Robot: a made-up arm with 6 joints. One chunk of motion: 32 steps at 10 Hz.
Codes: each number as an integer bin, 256 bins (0 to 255) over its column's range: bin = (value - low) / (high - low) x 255, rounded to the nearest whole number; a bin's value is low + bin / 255 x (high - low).
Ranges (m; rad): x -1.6..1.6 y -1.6..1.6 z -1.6..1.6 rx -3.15..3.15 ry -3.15..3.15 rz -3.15..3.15
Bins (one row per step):
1: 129 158 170 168 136 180
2: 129 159 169 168 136 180
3: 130 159 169 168 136 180
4: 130 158 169 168 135 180
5: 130 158 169 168 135 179
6: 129 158 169 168 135 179
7: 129 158 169 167 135 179
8: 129 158 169 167 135 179
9: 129 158 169 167 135 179
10: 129 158 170 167 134 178
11: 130 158 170 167 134 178
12: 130 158 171 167 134 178
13: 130 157 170 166 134 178
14: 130 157 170 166 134 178
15: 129 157 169 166 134 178
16: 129 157 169 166 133 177
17: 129 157 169 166 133 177
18: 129 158 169 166 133 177
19: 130 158 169 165 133 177
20: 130 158 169 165 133 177
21: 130 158 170 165 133 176
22: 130 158 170 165 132 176
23: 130 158 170 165 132 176
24: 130 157 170 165 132 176
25: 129 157 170 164 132 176
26: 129 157 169 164 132 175
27: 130 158 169 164 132 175
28: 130 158 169 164 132 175
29: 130 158 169 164 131 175
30: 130 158 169 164 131 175
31: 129 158 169 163 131 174
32: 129 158 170 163 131 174
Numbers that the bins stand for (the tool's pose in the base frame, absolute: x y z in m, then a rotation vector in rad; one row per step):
1: 0.0188 0.3827 0.5333 1.0006 0.2100 1.2971
2: 0.0188 0.3953 0.5208 1.0006 0.2100 1.2971
3: 0.0314 0.3953 0.5208 1.0006 0.2100 1.2971
4: 0.0314 0.3827 0.5208 1.0006 0.1853 1.2971
5: 0.0314 0.3827 0.5208 1.0006 0.1853 1.2724
6: 0.0188 0.3827 0.5208 1.0006 0.1853 1.2724
7: 0.0188 0.3827 0.5208 0.9759 0.1853 1.2724
8: 0.0188 0.3827 0.5208 0.9759 0.1853 1.2724
9: 0.0188 0.3827 0.5208 0.9759 0.1853 1.2724
10: 0.0188 0.3827 0.5333 0.9759 0.1606 1.2476
11: 0.0314 0.3827 0.5333 0.9759 0.1606 1.2476
12: 0.0314 0.3827 0.5459 0.9759 0.1606 1.2476
13: 0.0314 0.3702 0.5333 0.9512 0.1606 1.2476
14: 0.0314 0.3702 0.5333 0.9512 0.1606 1.2476
15: 0.0188 0.3702 0.5208 0.9512 0.1606 1.2476
16: 0.0188 0.3702 0.5208 0.9512 0.1359 1.2229
17: 0.0188 0.3702 0.5208 0.9512 0.1359 1.2229
18: 0.0188 0.3827 0.5208 0.9512 0.1359 1.2229
19: 0.0314 0.3827 0.5208 0.9265 0.1359 1.2229
20: 0.0314 0.3827 0.5208 0.9265 0.1359 1.2229
21: 0.0314 0.3827 0.5333 0.9265 0.1359 1.1982
22: 0.0314 0.3827 0.5333 0.9265 0.1112 1.1982
23: 0.0314 0.3827 0.5333 0.9265 0.1112 1.1982
24: 0.0314 0.3702 0.5333 0.9265 0.1112 1.1982
25: 0.0188 0.3702 0.5333 0.9018 0.1112 1.1982
26: 0.0188 0.3702 0.5208 0.9018 0.1112 1.1735
27: 0.0314 0.3827 0.5208 0.9018 0.1112 1.1735
28: 0.0314 0.3827 0.5208 0.9018 0.1112 1.1735
29: 0.0314 0.3827 0.5208 0.9018 0.0865 1.1735
30: 0.0314 0.3827 0.5208 0.9018 0.0865 1.1735
31: 0.0188 0.3827 0.5208 0.8771 0.0865 1.1488
32: 0.0188 0.3827 0.5333 0.8771 0.0865 1.1488

